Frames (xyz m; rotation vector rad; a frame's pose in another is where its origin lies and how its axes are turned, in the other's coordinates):
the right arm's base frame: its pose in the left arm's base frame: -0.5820 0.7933 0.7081 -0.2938 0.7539 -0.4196
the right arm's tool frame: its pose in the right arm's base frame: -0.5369 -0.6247 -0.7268 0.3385 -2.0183 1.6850
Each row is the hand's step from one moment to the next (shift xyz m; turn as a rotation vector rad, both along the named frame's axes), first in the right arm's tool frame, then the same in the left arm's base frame.
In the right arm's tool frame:
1: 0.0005 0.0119 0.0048 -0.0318 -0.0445 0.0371
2: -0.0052 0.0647 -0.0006 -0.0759 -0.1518 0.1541
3: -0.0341 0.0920 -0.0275 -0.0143 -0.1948 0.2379
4: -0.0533 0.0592 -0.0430 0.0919 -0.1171 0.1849
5: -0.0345 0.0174 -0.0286 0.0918 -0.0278 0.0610
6: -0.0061 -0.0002 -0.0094 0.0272 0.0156 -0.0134
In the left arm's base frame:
1: -0.0127 0.0004 -0.0021 0.0261 -0.0603 0.0072
2: -0.0549 0.0181 -0.0296 0.0706 -0.2088 0.0629
3: -0.0611 0.0314 -0.0753 0.0582 -0.2527 0.1658
4: -0.0222 0.0223 -0.0849 -0.0011 -0.1284 0.1997
5: 0.0041 0.0084 -0.0472 -0.0197 -0.0048 0.1119
6: 0.0056 0.0038 -0.0089 -0.0115 0.0303 0.0104

